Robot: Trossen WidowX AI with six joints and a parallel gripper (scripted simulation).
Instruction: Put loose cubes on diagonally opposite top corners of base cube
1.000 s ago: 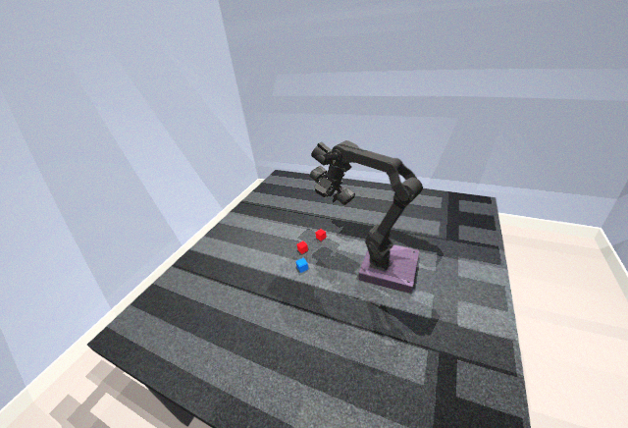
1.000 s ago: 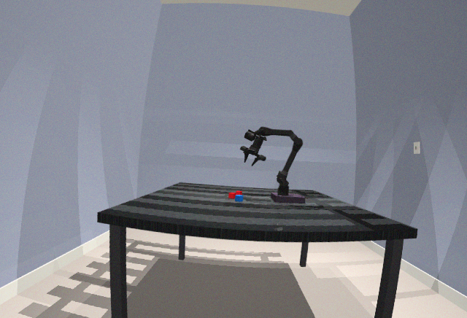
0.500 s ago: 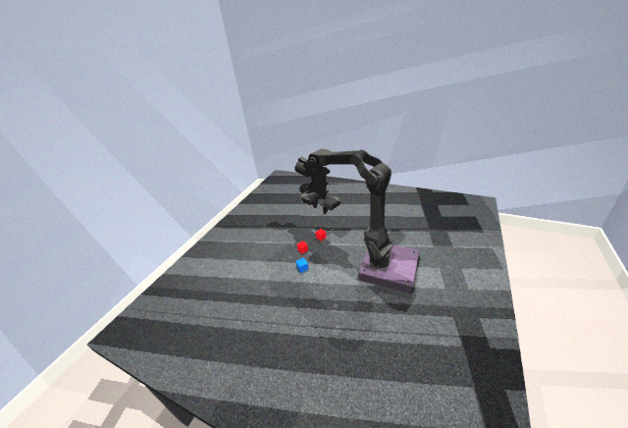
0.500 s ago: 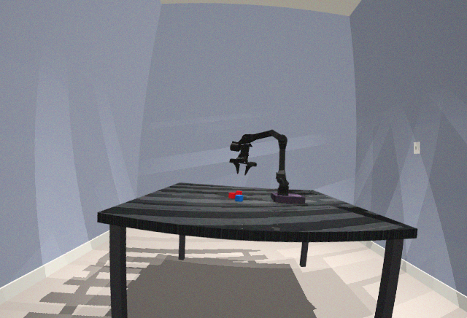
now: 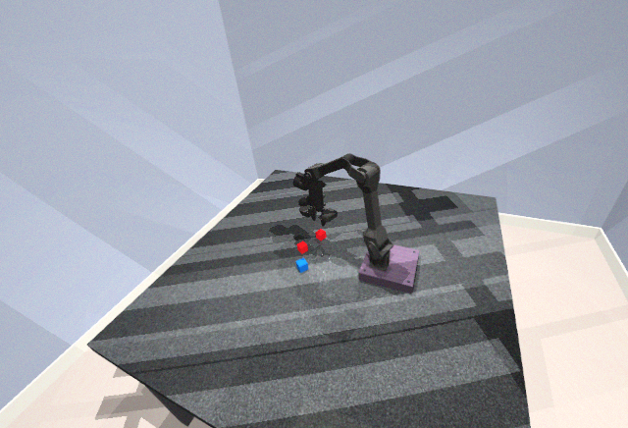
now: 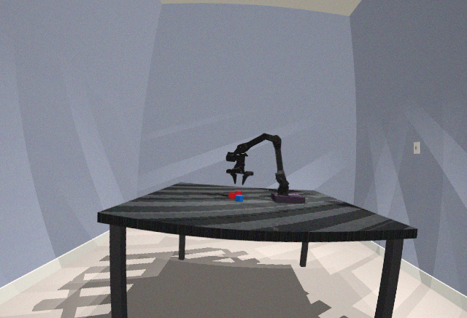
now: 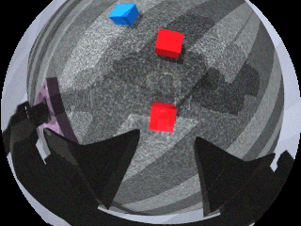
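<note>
Right now the blue cube is 2 cm behind my gripper tip, 20 cm to the left of it and 6 cm below it.
</note>
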